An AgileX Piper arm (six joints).
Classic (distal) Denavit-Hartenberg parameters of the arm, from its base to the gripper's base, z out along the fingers. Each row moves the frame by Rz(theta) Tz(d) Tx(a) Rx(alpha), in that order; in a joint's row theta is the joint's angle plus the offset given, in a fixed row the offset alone. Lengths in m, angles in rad.
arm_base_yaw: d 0.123, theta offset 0, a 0, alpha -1.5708
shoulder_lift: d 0, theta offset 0.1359, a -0.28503, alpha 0
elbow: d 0, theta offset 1.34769, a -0.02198, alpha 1.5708
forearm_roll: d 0.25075, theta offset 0, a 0, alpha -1.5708
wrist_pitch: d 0, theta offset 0, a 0, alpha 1.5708
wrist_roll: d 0.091, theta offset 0, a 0, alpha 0
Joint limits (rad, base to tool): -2.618..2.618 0..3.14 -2.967..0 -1.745..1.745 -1.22..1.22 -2.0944..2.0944
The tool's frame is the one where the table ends.
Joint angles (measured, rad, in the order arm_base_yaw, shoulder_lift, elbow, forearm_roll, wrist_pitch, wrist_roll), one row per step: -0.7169 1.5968 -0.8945 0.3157 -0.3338 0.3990; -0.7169 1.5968 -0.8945 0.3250 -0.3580 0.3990; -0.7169 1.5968 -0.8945 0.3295 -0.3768 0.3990; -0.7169 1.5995 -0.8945 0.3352 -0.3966 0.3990; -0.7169 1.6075 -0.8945 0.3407 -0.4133 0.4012; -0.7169 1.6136 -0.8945 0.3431 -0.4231 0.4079; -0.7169 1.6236 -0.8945 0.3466 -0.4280 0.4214; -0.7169 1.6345 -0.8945 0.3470 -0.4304 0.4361
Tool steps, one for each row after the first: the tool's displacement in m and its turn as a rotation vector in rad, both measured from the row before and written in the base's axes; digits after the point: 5 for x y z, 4 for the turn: -0.00025 -0.00101 0.00196 -0.0127 -0.0194 -0.0116; -0.00017 -0.00072 0.00155 -0.0116 -0.0135 -0.0075; 0.00003 -0.00099 0.00068 -0.0098 -0.0127 -0.0086; 0.00055 -0.00134 -0.00145 -0.0027 -0.0083 -0.0082; 0.00047 -0.00088 -0.00134 0.0022 -0.0073 -0.0056; 0.00083 -0.00107 -0.00316 0.0135 -0.0071 -0.0065; 0.00100 -0.00098 -0.00368 0.0148 -0.0042 -0.0044
